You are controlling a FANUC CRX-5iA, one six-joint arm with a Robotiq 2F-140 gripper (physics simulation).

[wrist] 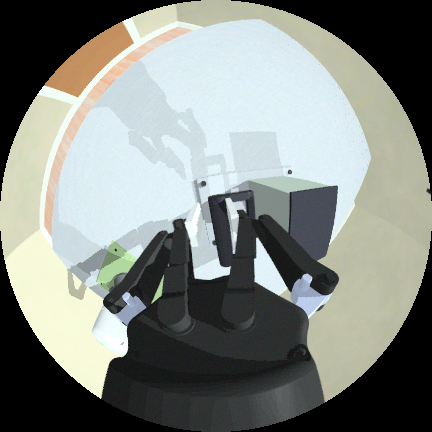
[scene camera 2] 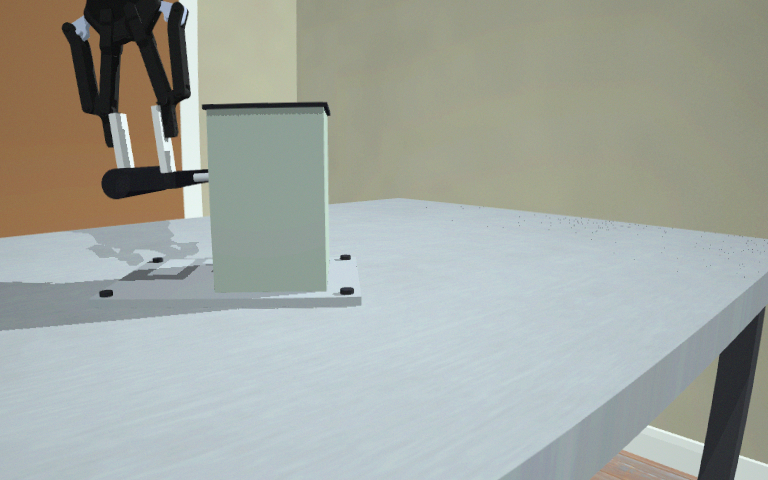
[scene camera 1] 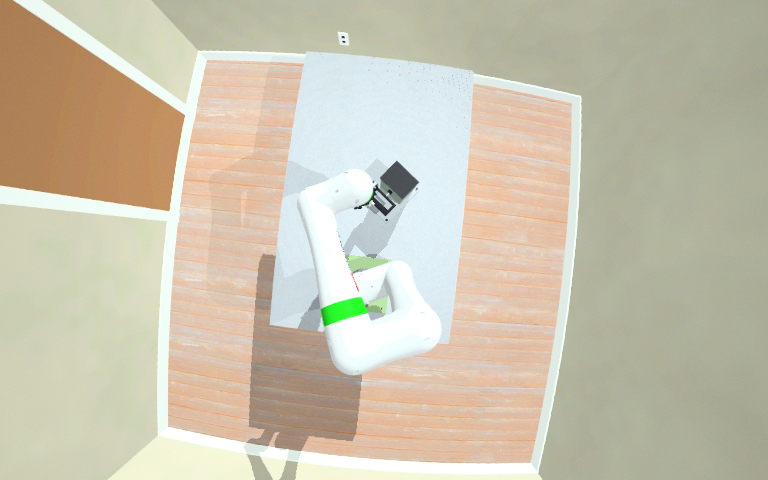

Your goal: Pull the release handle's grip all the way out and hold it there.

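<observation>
The release handle's black grip (scene camera 1: 390,209) (scene camera 2: 116,183) (wrist: 221,240) is a loop standing out from one side of a pale green housing (scene camera 1: 399,182) (scene camera 2: 269,203) (wrist: 270,200) with a dark top. A short stretch of light rod (scene camera 2: 201,177) shows between the loop and the housing. My gripper (scene camera 2: 147,169) (wrist: 213,209) points down at the grip, its fingers partly open. In the wrist view one white fingertip is outside the outer bar and the other is inside the loop; the bar lies between them, with a gap on the outer side. Contact on the inner side cannot be told.
The housing stands on a light base plate (scene camera 2: 283,300) with dark bolts at its corners, on a pale table (scene camera 1: 390,118) (scene camera 2: 396,367) (wrist: 150,120). The white arm (scene camera 1: 325,243) reaches over the table from its green base plate (scene camera 1: 368,262) (wrist: 112,265). Walls stand beyond the table.
</observation>
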